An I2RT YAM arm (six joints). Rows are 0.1 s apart.
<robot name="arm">
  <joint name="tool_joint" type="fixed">
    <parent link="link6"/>
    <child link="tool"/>
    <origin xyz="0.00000 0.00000 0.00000" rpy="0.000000 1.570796 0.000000"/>
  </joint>
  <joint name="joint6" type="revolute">
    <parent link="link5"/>
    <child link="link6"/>
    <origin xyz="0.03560 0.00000 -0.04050"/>
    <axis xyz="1 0 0"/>
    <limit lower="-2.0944" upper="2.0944"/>
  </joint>
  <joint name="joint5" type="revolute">
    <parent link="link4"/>
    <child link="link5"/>
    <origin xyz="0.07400 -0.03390 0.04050"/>
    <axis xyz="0 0 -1"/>
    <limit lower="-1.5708" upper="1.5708"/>
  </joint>
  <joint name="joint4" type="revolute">
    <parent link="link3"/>
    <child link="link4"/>
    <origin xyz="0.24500 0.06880 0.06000"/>
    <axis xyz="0 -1 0"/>
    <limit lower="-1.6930" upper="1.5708"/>
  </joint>
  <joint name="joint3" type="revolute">
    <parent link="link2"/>
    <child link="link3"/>
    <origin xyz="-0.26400 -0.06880 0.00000"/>
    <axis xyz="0 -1 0"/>
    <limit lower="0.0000" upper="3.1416"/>
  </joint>
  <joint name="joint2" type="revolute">
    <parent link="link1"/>
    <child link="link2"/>
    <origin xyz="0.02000 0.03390 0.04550"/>
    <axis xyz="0 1 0"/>
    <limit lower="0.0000" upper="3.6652"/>
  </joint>
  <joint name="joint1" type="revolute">
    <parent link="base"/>
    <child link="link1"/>
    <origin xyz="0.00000 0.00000 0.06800"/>
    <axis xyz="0 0 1"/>
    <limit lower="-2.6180" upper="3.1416"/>
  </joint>
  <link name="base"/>
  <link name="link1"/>
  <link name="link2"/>
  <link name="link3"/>
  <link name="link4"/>
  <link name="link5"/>
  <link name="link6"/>
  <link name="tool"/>
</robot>
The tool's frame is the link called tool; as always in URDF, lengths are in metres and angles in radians.
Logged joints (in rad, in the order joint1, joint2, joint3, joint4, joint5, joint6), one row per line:
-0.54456, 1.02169, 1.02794, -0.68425, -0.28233, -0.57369
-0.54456, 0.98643, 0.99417, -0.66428, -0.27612, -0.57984
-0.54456, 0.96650, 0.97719, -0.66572, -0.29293, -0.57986
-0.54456, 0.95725, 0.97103, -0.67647, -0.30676, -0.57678
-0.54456, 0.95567, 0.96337, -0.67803, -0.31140, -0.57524
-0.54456, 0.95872, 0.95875, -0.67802, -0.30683, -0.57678
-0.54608, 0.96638, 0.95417, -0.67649, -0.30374, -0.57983
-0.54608, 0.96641, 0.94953, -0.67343, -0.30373, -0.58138
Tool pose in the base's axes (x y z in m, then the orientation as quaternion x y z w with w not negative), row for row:
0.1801, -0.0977, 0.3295, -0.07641, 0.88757, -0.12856, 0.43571
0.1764, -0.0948, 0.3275, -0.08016, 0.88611, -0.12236, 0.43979
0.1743, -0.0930, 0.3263, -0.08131, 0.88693, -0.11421, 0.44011
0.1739, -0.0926, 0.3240, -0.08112, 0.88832, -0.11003, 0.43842
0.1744, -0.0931, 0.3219, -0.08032, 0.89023, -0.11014, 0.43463
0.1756, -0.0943, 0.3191, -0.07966, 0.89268, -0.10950, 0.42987
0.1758, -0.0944, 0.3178, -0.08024, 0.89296, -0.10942, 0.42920
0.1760, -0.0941, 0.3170, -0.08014, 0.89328, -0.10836, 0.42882
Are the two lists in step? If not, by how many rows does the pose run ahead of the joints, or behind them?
The pose runs 1 row ahead of the joints: the pose in row i belongs to the joints in row i + 1.
